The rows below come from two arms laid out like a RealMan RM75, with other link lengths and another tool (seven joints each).
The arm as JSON. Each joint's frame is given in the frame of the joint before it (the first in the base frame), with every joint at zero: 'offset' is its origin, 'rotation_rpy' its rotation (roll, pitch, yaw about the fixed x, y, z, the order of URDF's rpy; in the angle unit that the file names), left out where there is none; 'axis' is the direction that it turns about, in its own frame. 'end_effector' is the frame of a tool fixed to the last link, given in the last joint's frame.
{
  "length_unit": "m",
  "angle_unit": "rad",
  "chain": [
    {
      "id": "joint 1",
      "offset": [
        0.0,
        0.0,
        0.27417
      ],
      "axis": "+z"
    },
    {
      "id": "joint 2",
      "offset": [
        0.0,
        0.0,
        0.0
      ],
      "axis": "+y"
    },
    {
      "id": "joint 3",
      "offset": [
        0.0,
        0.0,
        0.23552
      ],
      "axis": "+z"
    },
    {
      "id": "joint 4",
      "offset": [
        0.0,
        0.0,
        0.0
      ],
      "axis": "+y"
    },
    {
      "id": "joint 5",
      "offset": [
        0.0,
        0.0,
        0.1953
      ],
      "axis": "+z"
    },
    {
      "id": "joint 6",
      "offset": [
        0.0,
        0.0,
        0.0
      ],
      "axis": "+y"
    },
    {
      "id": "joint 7",
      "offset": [
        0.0,
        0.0,
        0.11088
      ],
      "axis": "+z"
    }
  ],
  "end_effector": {
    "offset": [
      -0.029,
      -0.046,
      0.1
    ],
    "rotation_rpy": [
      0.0,
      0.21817,
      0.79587
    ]
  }
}
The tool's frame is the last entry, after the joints.
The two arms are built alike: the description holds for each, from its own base.
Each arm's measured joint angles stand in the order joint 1, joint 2, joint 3, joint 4, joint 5, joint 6, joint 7.
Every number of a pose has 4 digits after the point.
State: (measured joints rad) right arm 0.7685 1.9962 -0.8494 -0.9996 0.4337 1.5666 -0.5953; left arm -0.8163 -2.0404 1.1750 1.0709 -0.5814 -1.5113 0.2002
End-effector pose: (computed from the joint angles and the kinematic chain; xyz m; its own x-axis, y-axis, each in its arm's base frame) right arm 0.2727 0.4298 0.0649 -0.3355 -0.9306 -0.1461 -0.8901 0.3640 -0.2742; left arm -0.2298 0.3767 0.0078 0.9368 0.3477 -0.0385 0.3176 -0.8915 -0.3231
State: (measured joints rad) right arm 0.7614 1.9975 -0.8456 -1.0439 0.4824 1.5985 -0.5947; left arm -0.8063 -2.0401 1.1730 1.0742 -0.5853 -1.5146 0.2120
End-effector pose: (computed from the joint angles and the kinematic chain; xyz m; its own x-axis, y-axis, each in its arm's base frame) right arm 0.2594 0.4304 0.0669 -0.3179 -0.9382 -0.1370 -0.9102 0.3425 -0.2330; left arm -0.2325 0.3750 0.0082 0.9375 0.3460 -0.0381 0.3168 -0.8935 -0.3184
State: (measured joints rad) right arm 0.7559 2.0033 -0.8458 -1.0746 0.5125 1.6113 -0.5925; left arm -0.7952 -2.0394 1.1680 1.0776 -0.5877 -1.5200 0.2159
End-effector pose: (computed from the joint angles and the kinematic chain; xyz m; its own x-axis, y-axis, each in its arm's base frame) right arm 0.2501 0.4312 0.0671 -0.3032 -0.9433 -0.1352 -0.9226 0.3261 -0.2062; left arm -0.2359 0.3724 0.0090 0.9345 0.3541 -0.0351 0.3258 -0.8910 -0.3162
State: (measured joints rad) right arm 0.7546 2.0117 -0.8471 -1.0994 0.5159 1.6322 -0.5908; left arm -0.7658 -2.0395 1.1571 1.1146 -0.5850 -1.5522 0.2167
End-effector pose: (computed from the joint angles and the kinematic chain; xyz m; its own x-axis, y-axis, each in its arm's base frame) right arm 0.2448 0.4292 0.0658 -0.2944 -0.9475 -0.1252 -0.9268 0.3150 -0.2044; left arm -0.2416 0.3654 0.0144 0.9290 0.3685 -0.0351 0.3397 -0.8863 -0.3147
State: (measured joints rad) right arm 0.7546 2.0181 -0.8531 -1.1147 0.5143 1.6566 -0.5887; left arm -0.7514 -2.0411 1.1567 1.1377 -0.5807 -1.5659 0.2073
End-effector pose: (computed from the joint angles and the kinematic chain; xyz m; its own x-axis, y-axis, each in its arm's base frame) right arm 0.2415 0.4254 0.0630 -0.2906 -0.9510 -0.1060 -0.9278 0.3071 -0.2118; left arm -0.2435 0.3620 0.0170 0.9251 0.3779 -0.0361 0.3477 -0.8816 -0.3191
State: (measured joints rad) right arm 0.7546 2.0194 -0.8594 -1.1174 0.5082 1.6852 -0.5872; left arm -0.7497 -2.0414 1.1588 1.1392 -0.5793 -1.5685 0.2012
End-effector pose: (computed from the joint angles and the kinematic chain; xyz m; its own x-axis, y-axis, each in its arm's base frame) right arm 0.2420 0.4196 0.0598 -0.2965 -0.9518 -0.0791 -0.9244 0.3068 -0.2265; left arm -0.2440 0.3608 0.0169 0.9227 0.3837 -0.0378 0.3528 -0.8797 -0.3190
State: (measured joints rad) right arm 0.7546 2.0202 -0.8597 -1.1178 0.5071 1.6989 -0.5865; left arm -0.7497 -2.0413 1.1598 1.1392 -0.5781 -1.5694 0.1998
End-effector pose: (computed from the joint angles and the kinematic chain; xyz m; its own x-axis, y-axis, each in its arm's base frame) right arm 0.2422 0.4168 0.0583 -0.3008 -0.9514 -0.0661 -0.9232 0.3079 -0.2298; left arm -0.2443 0.3606 0.0170 0.9221 0.3849 -0.0396 0.3534 -0.8794 -0.3189
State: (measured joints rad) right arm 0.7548 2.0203 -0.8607 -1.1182 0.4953 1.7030 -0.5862; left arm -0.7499 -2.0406 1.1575 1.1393 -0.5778 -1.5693 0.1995
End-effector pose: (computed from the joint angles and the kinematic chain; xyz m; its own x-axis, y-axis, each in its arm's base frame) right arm 0.2443 0.4157 0.0588 -0.3044 -0.9503 -0.0654 -0.9192 0.3111 -0.2415; left arm -0.2444 0.3609 0.0175 0.9217 0.3860 -0.0381 0.3545 -0.8783 -0.3207
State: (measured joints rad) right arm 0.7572 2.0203 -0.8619 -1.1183 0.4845 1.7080 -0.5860; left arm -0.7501 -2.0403 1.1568 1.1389 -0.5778 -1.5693 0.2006
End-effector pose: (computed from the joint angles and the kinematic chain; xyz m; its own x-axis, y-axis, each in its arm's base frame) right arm 0.2454 0.4149 0.0591 -0.3060 -0.9499 -0.0634 -0.9159 0.3119 -0.2527; left arm -0.2444 0.3610 0.0177 0.9219 0.3854 -0.0381 0.3540 -0.8785 -0.3207
